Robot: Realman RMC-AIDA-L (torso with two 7-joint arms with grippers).
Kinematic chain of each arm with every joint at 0, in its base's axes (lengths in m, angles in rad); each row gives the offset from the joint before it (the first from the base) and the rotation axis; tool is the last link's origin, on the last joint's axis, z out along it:
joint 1: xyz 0 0 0.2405 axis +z
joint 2: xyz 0 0 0 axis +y
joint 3: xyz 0 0 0.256 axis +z
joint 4: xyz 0 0 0 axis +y
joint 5: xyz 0 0 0.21 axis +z
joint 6: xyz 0 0 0 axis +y
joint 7: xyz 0 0 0.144 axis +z
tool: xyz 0 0 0
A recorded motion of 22 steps. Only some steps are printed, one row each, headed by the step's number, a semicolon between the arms.
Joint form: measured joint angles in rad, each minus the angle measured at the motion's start. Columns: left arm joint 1, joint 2, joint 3, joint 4, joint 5, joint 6, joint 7; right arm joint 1, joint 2, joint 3, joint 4, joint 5, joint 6, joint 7.
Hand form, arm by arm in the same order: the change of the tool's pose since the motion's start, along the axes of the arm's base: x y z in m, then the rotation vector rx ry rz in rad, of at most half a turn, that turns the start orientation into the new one. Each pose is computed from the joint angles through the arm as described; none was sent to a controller.
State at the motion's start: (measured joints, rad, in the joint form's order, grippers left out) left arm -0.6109 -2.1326 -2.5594 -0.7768 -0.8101 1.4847 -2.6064; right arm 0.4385 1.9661 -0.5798 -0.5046 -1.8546 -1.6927 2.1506
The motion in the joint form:
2: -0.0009 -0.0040 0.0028 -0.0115 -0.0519 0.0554 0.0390; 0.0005 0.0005 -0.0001 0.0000 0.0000 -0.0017 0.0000
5: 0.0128 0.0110 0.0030 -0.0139 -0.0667 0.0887 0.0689; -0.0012 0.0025 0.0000 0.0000 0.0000 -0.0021 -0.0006
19: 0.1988 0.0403 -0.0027 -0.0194 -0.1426 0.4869 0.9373; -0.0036 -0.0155 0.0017 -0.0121 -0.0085 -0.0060 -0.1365
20: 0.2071 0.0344 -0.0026 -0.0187 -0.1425 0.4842 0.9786; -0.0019 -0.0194 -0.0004 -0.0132 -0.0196 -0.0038 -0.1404
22: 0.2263 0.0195 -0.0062 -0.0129 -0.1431 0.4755 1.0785; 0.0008 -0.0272 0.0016 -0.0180 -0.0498 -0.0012 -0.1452
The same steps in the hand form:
2: 0.0123 -0.0022 0.0015 -0.0063 -0.0528 -0.0687; -0.0004 -0.0001 -0.0002 -0.0011 0.0013 0.0017
5: 0.0090 -0.0064 0.0081 -0.0089 -0.0573 -0.0978; -0.0003 -0.0008 -0.0010 -0.0018 0.0031 0.0007
19: -0.0135 -0.0948 0.0268 0.0556 -0.0976 -0.8757; 0.0034 0.0001 0.0077 0.0744 -0.0861 0.1053
20: -0.0146 -0.0974 0.0245 0.0714 -0.0909 -0.9033; 0.0044 0.0004 0.0081 0.0689 -0.1010 0.1098
22: -0.0172 -0.1034 0.0185 0.1144 -0.0757 -0.9656; 0.0074 0.0003 0.0095 0.0558 -0.1329 0.1157

